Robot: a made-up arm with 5 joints.
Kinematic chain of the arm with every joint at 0, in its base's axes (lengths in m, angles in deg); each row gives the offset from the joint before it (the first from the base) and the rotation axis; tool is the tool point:
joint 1: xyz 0 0 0.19 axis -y
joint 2: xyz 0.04 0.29 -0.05 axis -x
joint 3: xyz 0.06 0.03 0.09 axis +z
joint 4: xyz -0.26 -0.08 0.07 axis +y
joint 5: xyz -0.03 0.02 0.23 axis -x
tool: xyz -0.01 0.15 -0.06
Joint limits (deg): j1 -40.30..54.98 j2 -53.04..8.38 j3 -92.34..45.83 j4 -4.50..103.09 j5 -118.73..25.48
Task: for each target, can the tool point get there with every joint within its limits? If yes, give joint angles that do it. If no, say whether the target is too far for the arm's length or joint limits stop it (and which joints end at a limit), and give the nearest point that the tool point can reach.
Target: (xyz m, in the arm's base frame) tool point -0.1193 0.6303 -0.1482
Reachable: no: joint limits stop it (at a limit: joint 1, joint 2, joint 4, joint 5) | nearest point -0.2403 0.5367 0.1684 | short by 0.352 m
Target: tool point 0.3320 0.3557 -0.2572
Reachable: no: joint limits stop it (at a limit: joint 1, joint 2, joint 4, joint 5) | nearest point 0.2255 0.3514 0.0679 | short by 0.342 m
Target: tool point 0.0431 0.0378 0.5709
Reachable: yes | joints -3.88 -34.42 -6.32 33.52 -90.93
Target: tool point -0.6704 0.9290 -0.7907
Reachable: no: too far | nearest point -0.3178 0.5033 0.1733 | short by 1.111 m
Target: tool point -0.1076 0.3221 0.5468
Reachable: yes | joints -6.37 -25.47 -16.10 5.31 -2.94
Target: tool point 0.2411 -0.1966 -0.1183
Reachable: no: joint limits stop it (at a limit: joint 1, joint 2, joint 5) | nearest point 0.1820 0.0159 0.1157 | short by 0.322 m
